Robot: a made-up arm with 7 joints.
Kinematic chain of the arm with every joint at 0, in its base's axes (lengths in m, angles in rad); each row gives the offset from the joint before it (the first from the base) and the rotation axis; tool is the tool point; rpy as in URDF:
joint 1: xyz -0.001 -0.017 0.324 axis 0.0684 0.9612 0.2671
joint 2: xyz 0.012 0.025 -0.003 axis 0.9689 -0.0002 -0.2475
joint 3: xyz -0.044 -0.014 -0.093 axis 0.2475 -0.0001 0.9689
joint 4: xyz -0.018 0.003 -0.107 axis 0.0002 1 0
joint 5: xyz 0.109 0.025 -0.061 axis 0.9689 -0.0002 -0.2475
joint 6: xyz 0.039 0.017 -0.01 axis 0.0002 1 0
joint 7: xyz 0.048 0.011 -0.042 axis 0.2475 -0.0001 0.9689
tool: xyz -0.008 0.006 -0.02 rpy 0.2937 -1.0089 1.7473
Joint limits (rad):
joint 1: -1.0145..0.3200
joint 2: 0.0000..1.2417
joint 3: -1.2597..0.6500
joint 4: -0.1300..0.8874
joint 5: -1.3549..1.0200
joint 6: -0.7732..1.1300
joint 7: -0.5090..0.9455
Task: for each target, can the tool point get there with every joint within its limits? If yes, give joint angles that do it. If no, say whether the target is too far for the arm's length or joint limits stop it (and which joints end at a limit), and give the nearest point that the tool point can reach.
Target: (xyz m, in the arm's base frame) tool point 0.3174 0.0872 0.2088
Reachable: yes | joints -0.6244 0.8677 -0.5109 -0.0204 0.3770 -0.5500 -0.3523
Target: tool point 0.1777 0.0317 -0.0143
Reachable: yes | joints -0.2242 0.1530 -0.5371 0.3569 0.7197 0.4366 -0.3712
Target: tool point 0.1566 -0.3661 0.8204
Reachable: no: too far | nearest point 0.2405 -0.1889 0.3240 | short by 0.534 m
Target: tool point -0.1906 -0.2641 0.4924
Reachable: no: joint limits stop it (at a limit: joint 1, joint 2, joint 3, joint 4, joint 5, joint 6, joint 7) | nearest point 0.1388 -0.2656 0.2483 | short by 0.410 m
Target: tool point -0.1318 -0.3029 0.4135
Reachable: no: joint limits stop it (at a limit: joint 1, joint 2, joint 3, joint 4, joint 5, joint 6, joint 7) | nearest point 0.1388 -0.2656 0.2483 | short by 0.319 m
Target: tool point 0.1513 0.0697 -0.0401
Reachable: yes | joints -0.5569 0.2755 -0.4687 0.7974 -0.7126 0.9192 -0.0374
